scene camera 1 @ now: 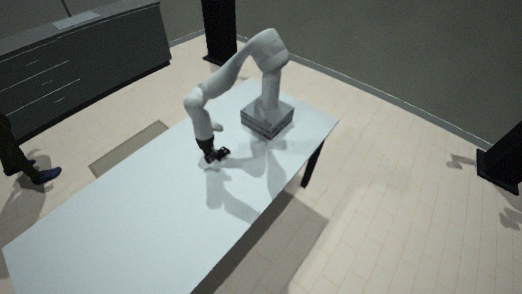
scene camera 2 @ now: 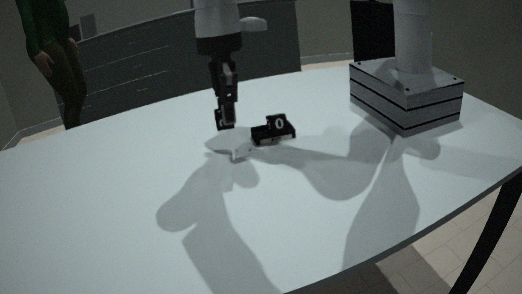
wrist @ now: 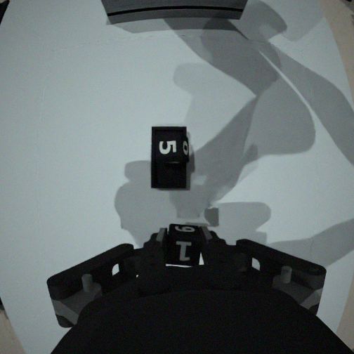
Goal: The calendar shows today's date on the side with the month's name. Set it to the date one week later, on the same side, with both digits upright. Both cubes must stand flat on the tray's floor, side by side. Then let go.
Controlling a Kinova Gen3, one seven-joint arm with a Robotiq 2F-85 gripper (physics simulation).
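The black calendar tray [scene camera 2: 260, 136] [wrist: 168, 178] stands on the table with its partly legible month label facing scene camera 2. One black cube [scene camera 2: 276, 122] [wrist: 167, 146] sits in the tray's right half as seen there, an upright white 0 on the month side and a 5 on top. The left half is empty. My gripper [scene camera 1: 211, 157] [scene camera 2: 226, 121] [wrist: 183, 236] is shut on the other black cube [wrist: 183, 252], held above the table to the left of the tray in scene camera 2. In the wrist view this cube shows a 1 and a 6 or 9; its other faces are hidden.
The robot's layered base block [scene camera 1: 267, 117] [scene camera 2: 407, 102] [wrist: 175, 11] stands on the white table [scene camera 1: 125, 215] [scene camera 2: 100, 200], beyond the tray from the gripper. Arm shadows cross the table around the tray. A person [scene camera 2: 60, 65] stands behind the table, near grey cabinets [scene camera 1: 90, 65].
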